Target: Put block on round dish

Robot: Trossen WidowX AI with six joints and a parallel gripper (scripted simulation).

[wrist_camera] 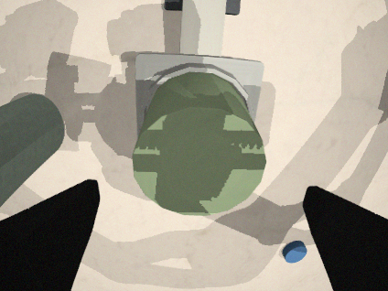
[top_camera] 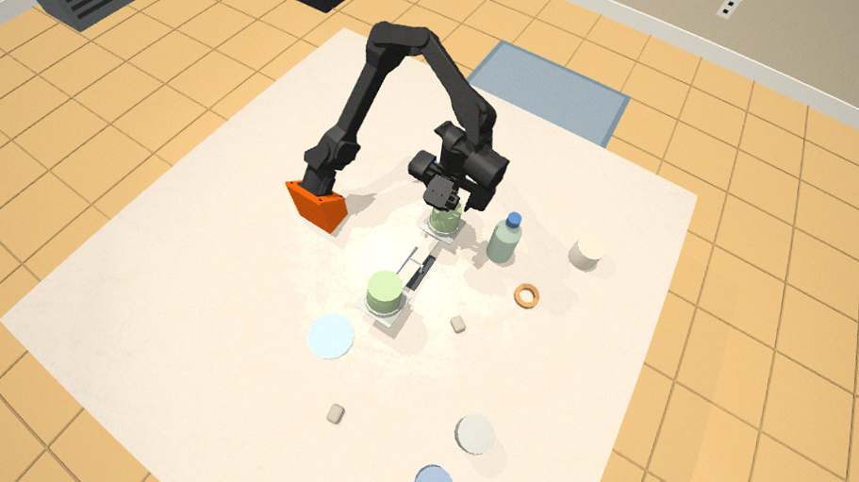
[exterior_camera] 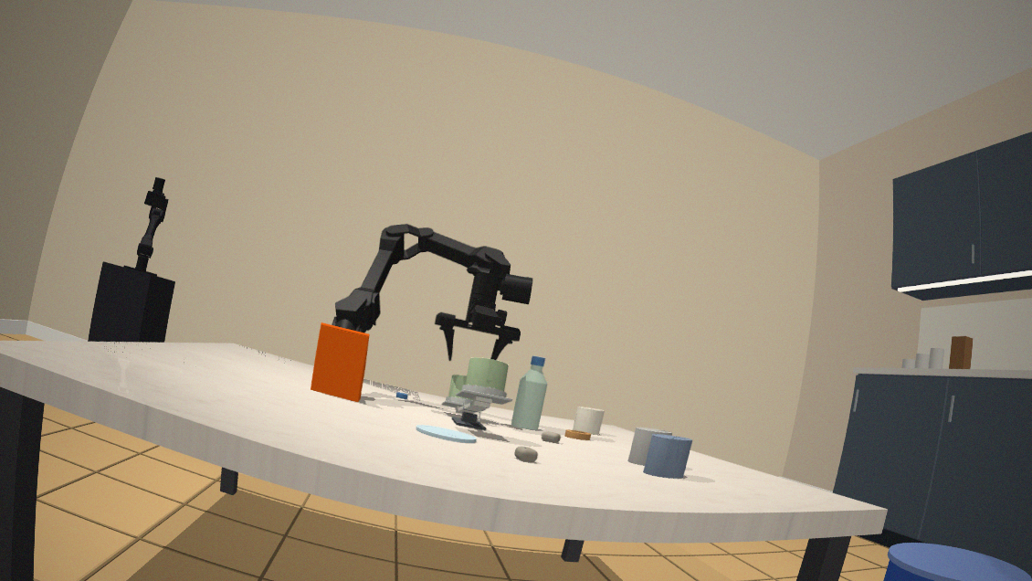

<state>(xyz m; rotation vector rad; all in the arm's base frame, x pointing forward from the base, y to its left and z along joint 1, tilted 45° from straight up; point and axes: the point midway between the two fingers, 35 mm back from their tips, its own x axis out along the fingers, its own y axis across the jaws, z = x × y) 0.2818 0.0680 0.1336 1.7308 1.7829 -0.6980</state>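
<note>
My gripper tip is 8 cm above the pale teal block. Also, from my gripper tip: blue disc (14 cm behind, 16 cm to the left, 12 cm below); then cream cylinder (32 cm ahead, 13 cm to the left, 8 cm below); then green bottle (15 cm ahead, 2 cm to the left, 1 cm below).
</note>
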